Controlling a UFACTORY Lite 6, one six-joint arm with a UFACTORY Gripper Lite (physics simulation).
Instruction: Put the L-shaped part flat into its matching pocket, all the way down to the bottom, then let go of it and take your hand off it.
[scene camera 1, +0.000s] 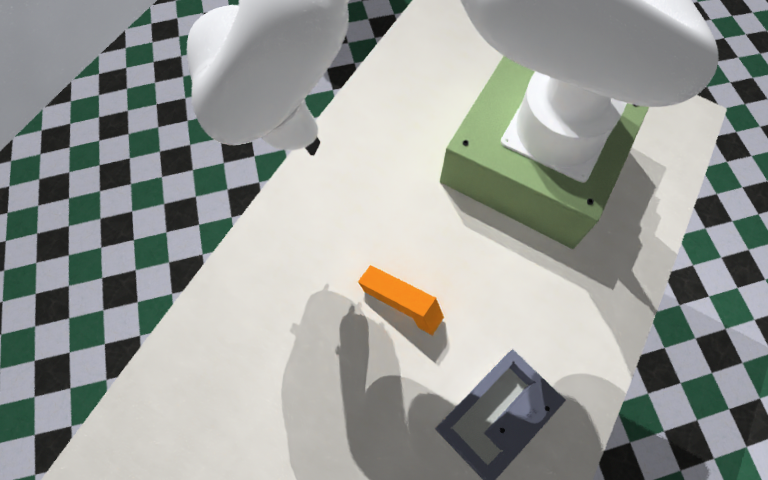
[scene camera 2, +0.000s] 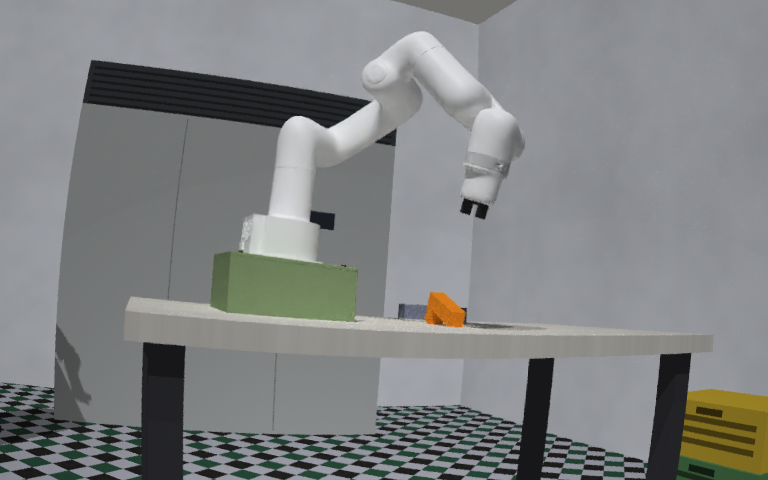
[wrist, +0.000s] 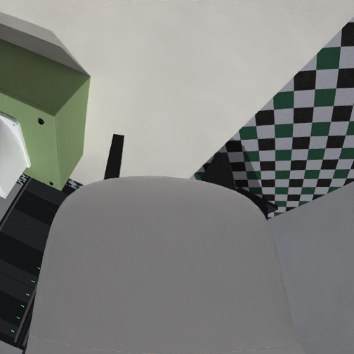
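Pixels of known places: end effector, tool point: (scene camera 1: 297, 141) (scene camera 2: 473, 210); arm's base, origin of the base link: (scene camera 1: 558, 131) (scene camera 2: 283, 261).
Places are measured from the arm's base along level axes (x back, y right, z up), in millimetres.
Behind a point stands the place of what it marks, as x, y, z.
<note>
The orange L-shaped part (scene camera 1: 399, 291) {-307, 84, -52} (scene camera 2: 445, 310) {-289, 115, -70} is not flat on the table. It stands propped on its two arm ends, the longer arm sloping down. The blue-grey block (scene camera 1: 521, 433) {-385, -134, -64} (scene camera 2: 412, 310) {-313, -75, -77} with the L-shaped pocket lies flat, below and to the right of the part in scene camera 1. Its pocket is empty. My gripper (scene camera 2: 474, 210) {-254, 255, 101} (wrist: 172, 147) is open and empty, high above the table and well apart from the part. In scene camera 1 a black fingertip shows near the table's left edge. The part and the block do not show in the wrist view.
The green pedestal (scene camera 1: 521, 192) {-104, 6, -23} (scene camera 2: 288, 287) {18, 126, -49} (wrist: 72, 120) carries the arm's base on the table (scene camera 1: 317, 226) {-266, 248, -100} (scene camera 2: 611, 342) {-500, 359, -113} (wrist: 165, 75). The pocket block lies near the table's right edge in scene camera 1. Yellow drawers (scene camera 2: 727, 433) stand on the floor beyond the table.
</note>
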